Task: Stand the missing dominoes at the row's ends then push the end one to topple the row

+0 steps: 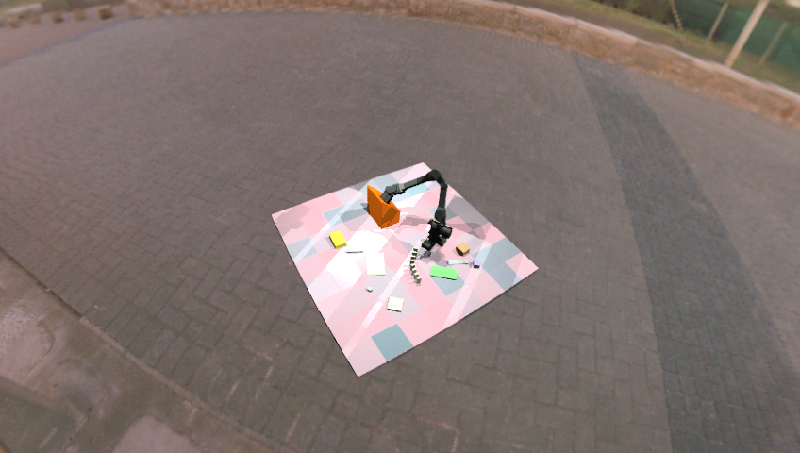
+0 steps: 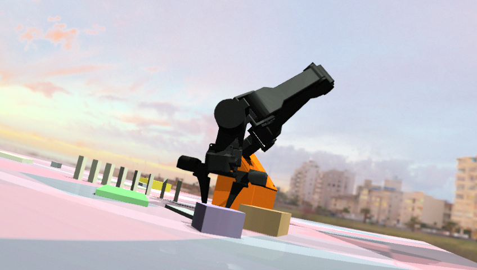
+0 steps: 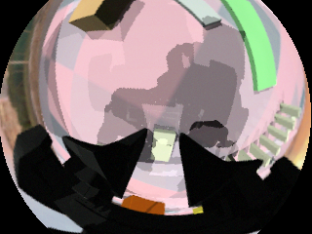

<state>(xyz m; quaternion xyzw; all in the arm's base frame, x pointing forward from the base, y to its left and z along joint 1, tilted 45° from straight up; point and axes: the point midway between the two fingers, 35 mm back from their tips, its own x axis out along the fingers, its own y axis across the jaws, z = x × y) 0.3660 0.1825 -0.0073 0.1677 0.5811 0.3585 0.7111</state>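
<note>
The tan block lies 13 cm ahead of my gripper tip, 15 cm to the left of it and 2 cm above it. Round my gripper tip: cream tile (21 cm ahead, 43 cm to the right); then green slab (20 cm ahead, 7 cm to the right); then purple block (27 cm ahead, 14 cm to the left, 1 cm above).
</note>
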